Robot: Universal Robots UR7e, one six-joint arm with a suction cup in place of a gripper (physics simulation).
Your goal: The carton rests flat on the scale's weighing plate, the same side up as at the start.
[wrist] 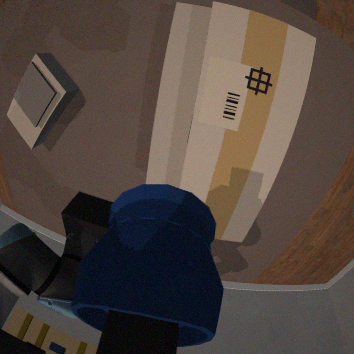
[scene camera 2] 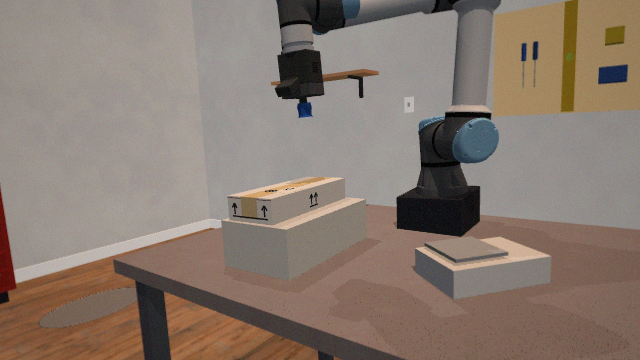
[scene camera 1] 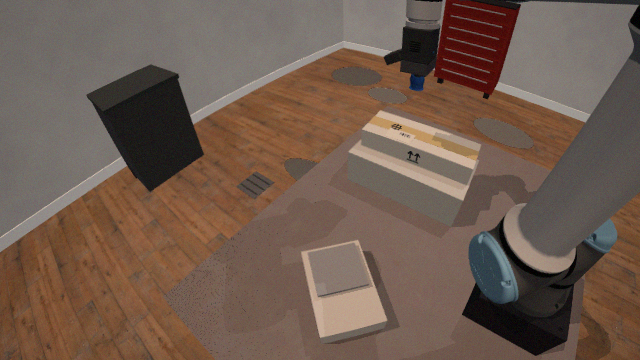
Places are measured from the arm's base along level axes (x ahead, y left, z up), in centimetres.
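Where they show: hand, tool point: (wrist: pixel 160 231) (scene camera 2: pixel 305 116) (scene camera 1: pixel 416 88); arm's base, link origin: (wrist: pixel 90 244) (scene camera 2: pixel 441 191).
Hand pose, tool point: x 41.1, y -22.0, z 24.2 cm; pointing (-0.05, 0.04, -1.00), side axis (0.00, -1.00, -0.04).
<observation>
Things, the pixels of their top centre, and the offset from my tool point. Level surfaces: height alone.
- carton, top centre: (wrist: pixel 239 146) (scene camera 2: pixel 292 185) (scene camera 1: pixel 422 136) dy -6.9, dx -2.4, dz -17.6 cm
- larger pale block, top centre: (wrist: pixel 218 128) (scene camera 2: pixel 299 208) (scene camera 1: pixel 416 155) dy -4.7, dx -2.2, dz -23.6 cm
- scale, top centre: (scene camera 1: pixel 341 281) (scene camera 2: pixel 479 244) (wrist: pixel 25 105) dy +39.6, dx -2.7, dz -28.0 cm
- table, surface height: dz -34.9 cm
The carton (scene camera 1: pixel 422 157) (scene camera 2: pixel 295 201) (wrist: pixel 240 137) is long, pale and taped, lying flat on a larger pale block (scene camera 1: pixel 400 190) (scene camera 2: pixel 255 247) (wrist: pixel 170 100). Its side arrows point up; a label and a black grid mark show on top. The scale (scene camera 1: pixel 350 312) (scene camera 2: pixel 505 276) (wrist: pixel 24 122) stands apart on the table, its grey weighing plate (scene camera 1: pixel 340 269) (scene camera 2: pixel 465 249) (wrist: pixel 36 95) bare. My gripper, a blue suction cup (scene camera 1: pixel 417 88) (scene camera 2: pixel 305 116) (wrist: pixel 162 200), is open and holds nothing. It hangs well above the carton, with a wide gap in scene camera 2.
The table (scene camera 1: pixel 270 270) (scene camera 2: pixel 165 262) carries the block, the scale and my arm's black base (scene camera 1: pixel 515 320) (scene camera 2: pixel 435 212). A black cabinet (scene camera 1: pixel 155 125) and a red drawer cabinet (scene camera 1: pixel 475 45) stand beyond the table. A wall shelf (scene camera 2: pixel 350 75) is behind my wrist in scene camera 2.
</observation>
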